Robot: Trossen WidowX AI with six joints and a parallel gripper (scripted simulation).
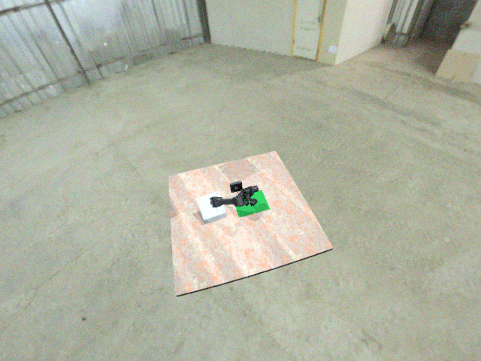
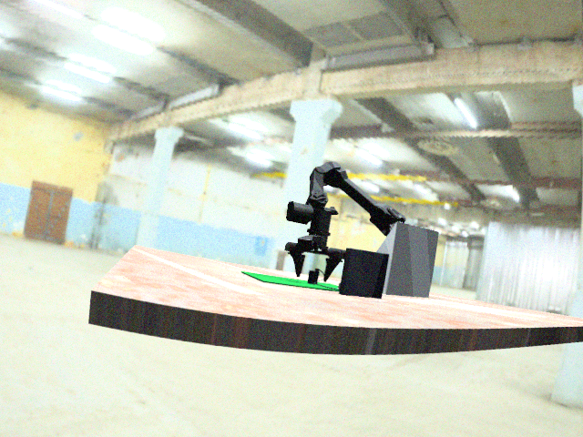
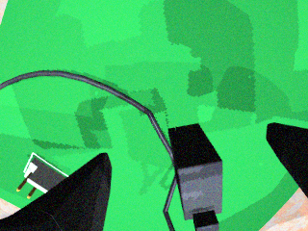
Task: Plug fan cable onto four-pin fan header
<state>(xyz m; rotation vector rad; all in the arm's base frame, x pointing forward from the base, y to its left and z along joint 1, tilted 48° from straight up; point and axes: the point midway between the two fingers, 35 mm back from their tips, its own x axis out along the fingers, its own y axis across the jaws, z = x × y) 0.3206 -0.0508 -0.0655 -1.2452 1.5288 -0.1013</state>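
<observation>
The dark fan plug is 10 mm behind my gripper tip and 10 mm above it. Round my gripper tip: green board (30 mm ahead, 10 mm to the left, 30 mm below); then white fan header (70 mm behind, 60 mm to the left, 20 mm below); then black fan (70 mm behind, 190 mm to the left, 40 mm above).
</observation>
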